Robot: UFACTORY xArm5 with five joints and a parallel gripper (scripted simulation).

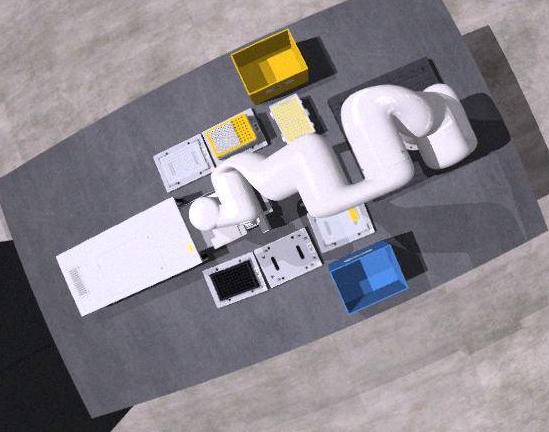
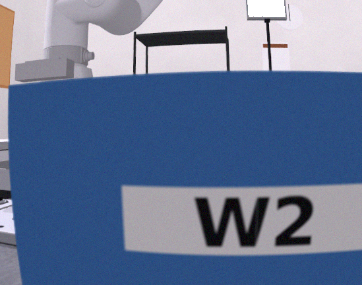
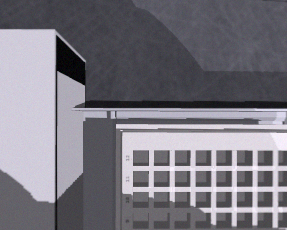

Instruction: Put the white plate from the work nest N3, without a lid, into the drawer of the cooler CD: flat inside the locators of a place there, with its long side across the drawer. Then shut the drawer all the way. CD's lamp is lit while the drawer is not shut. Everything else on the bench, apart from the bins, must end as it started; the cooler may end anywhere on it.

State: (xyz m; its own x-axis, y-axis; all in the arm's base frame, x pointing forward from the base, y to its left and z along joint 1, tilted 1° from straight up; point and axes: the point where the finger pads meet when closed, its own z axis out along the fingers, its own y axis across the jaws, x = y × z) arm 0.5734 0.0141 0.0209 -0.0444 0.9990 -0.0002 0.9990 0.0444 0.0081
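The white plate lies 10 mm below my hand. The rest, counted from my hand: pale plate 190 mm to the right, 80 mm ahead, 30 mm below; drawer 30 mm ahead, 10 mm below; cooler CD 190 mm ahead, 10 mm to the left, 10 mm below.
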